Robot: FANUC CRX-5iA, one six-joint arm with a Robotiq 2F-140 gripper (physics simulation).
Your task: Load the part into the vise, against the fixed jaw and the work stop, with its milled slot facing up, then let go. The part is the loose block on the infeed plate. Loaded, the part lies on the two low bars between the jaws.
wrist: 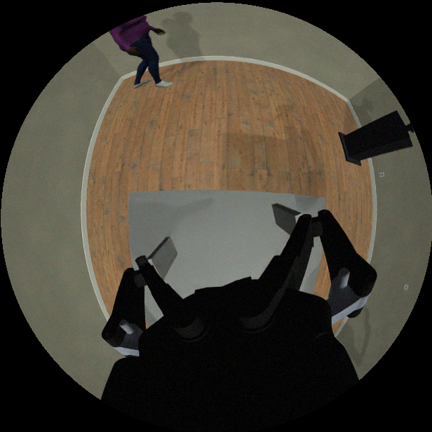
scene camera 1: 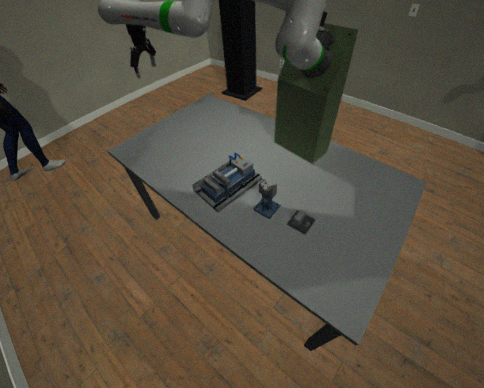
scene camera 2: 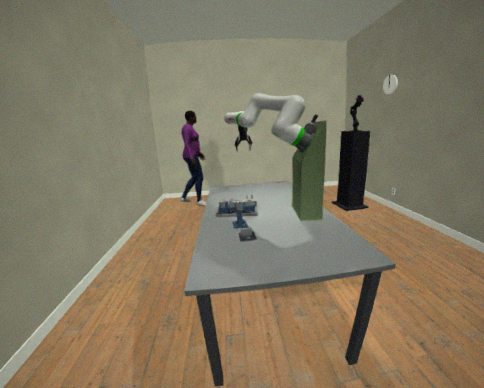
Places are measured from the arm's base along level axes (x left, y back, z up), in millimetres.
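Pixels of known places: gripper, fingertip midpoint: [scene camera 1: 146,71] [scene camera 2: 243,151]; arm's base, origin of the base link: [scene camera 1: 315,60] [scene camera 2: 307,142].
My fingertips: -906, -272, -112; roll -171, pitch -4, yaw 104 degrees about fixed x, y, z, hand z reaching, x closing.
Observation:
Ahead of a thing's pixels: the offset from my fingertips to its top centre, as dx, dy, dz. Level surfaces: height alone.
The part, a small grey block @[+1123, -193, -337] [scene camera 1: 300,216] [scene camera 2: 246,231], sits on the dark infeed plate @[+1136, -194, -375] [scene camera 1: 305,226] [scene camera 2: 248,238]. Its slot is too small to make out. The vise [scene camera 1: 227,178] [scene camera 2: 237,207], blue and grey, stands on the table on the far side of a small stand from the plate. Its jaws, bars and work stop are hard to tell apart. My gripper [scene camera 1: 146,70] [scene camera 2: 244,149] [wrist: 222,230] is open and empty, high above the table's far end, well away from the part and the vise. Neither part nor vise shows in the wrist view.
The small blue-based stand [scene camera 1: 267,208] [scene camera 2: 239,223] with a grey top is between vise and plate. A tall green column [scene camera 1: 300,115] [scene camera 2: 309,185] rises beside the grey table @[dz -382] [scene camera 1: 350,250] [scene camera 2: 280,270] [wrist: 215,215] under the arm's base. A person [scene camera 2: 191,150] [wrist: 145,50] stands beyond the table.

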